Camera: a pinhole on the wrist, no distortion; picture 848 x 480 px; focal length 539.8 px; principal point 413.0 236.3 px. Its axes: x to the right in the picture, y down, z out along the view. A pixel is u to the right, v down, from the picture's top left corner.
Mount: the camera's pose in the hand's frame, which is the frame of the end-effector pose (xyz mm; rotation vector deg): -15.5 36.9 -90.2 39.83 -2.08 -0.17
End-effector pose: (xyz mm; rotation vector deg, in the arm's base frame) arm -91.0 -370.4 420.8 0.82 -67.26 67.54
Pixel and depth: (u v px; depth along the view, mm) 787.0 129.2 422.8
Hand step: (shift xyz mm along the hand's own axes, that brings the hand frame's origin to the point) 263.5 -302.6 190.0
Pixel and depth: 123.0 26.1 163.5
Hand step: -108.3 -115.4 -8.4
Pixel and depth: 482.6 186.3 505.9
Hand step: 32.7 -324.0 270.1
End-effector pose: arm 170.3 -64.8 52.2 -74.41 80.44 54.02
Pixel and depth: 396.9 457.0 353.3
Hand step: -39.6 -78.2 273.1
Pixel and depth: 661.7 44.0 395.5
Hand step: 154.3 -327.3 129.0
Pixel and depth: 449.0 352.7 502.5
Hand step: -0.3 -202.1 365.9
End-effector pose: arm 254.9 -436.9 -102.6 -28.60 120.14 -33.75
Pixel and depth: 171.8 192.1 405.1
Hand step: -210.0 -245.3 193.5
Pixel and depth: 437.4 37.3 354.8
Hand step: -10.5 -291.0 98.8
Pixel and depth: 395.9 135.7 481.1
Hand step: -46.5 -339.8 221.1
